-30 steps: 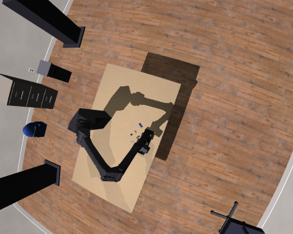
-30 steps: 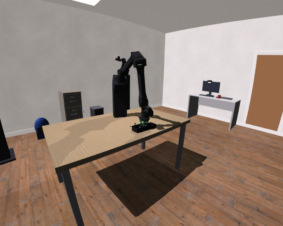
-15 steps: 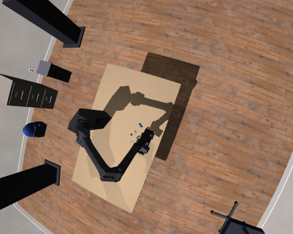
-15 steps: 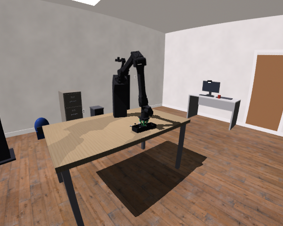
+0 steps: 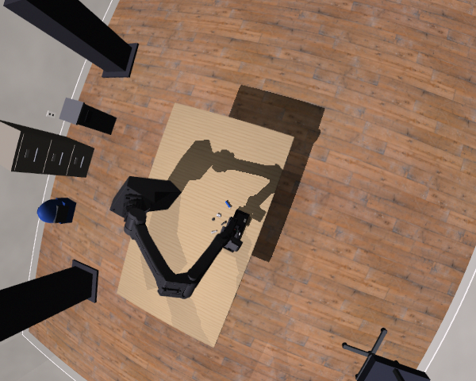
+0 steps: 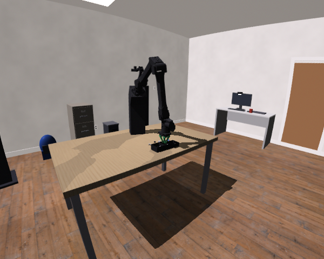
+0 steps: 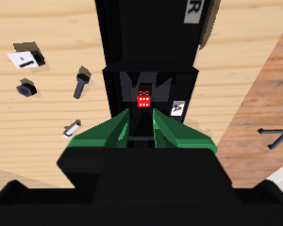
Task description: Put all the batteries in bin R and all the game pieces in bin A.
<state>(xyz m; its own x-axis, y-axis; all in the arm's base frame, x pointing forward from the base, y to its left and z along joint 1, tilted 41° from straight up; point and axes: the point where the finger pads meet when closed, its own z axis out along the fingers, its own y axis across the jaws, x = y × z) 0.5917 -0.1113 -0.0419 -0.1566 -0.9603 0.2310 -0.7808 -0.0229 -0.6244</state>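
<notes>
My hand is 2 cm above the black divided bin, 1 cm to the right of it and 1 cm short of it. From my hand the other things lie so: black bolt (7 cm behind, 4 cm to the left, 4 cm below); pale piece (11 cm behind, 7 cm to the left, 4 cm below); red die (3 cm below).
</notes>
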